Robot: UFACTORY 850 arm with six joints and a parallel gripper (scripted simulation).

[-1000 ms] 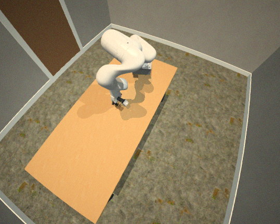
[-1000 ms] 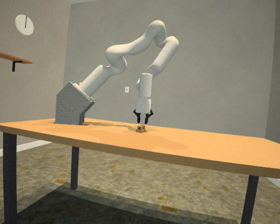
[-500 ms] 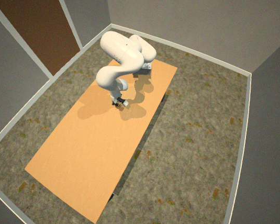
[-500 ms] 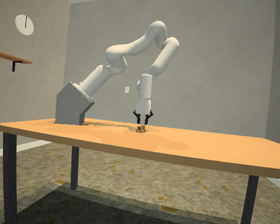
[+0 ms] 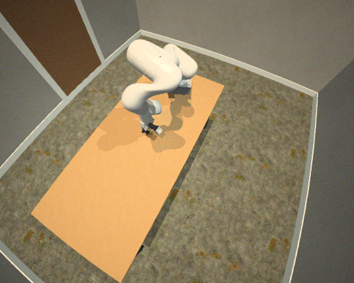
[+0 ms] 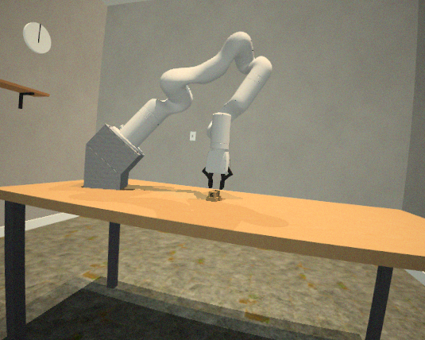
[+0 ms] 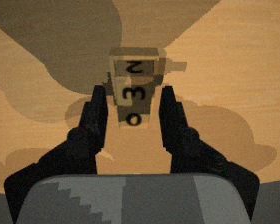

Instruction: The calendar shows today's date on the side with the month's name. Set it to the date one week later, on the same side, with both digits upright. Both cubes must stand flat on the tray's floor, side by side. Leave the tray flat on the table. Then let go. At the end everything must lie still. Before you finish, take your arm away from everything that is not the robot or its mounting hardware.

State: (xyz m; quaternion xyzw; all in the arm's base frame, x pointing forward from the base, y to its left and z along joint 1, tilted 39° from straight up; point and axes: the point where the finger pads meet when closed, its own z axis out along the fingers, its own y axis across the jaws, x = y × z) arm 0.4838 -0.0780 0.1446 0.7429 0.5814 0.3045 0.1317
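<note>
The wooden calendar tray is 20 mm to the right of my hand and 60 mm below it.
</note>
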